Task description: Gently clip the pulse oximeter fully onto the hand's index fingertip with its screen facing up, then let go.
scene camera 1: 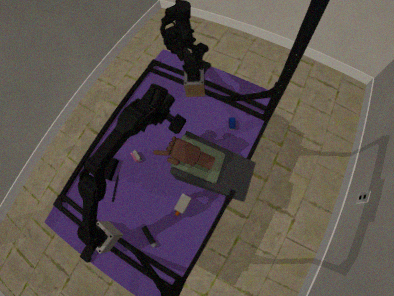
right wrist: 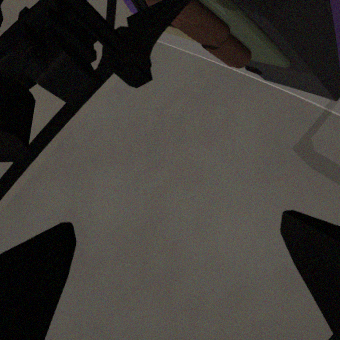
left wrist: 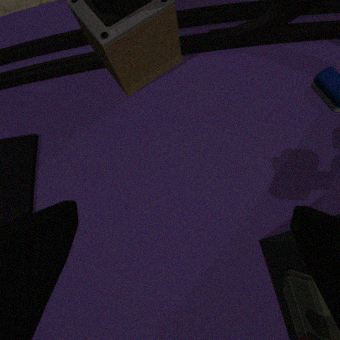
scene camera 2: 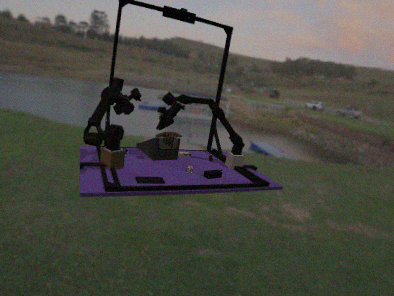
Labels:
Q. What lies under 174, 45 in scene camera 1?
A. My right gripper.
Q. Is my left gripper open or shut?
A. Open.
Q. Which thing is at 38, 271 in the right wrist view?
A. My right gripper.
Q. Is my right gripper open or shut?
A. Open.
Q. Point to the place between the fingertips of my left gripper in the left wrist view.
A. At 186, 214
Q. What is my left gripper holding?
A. Nothing.

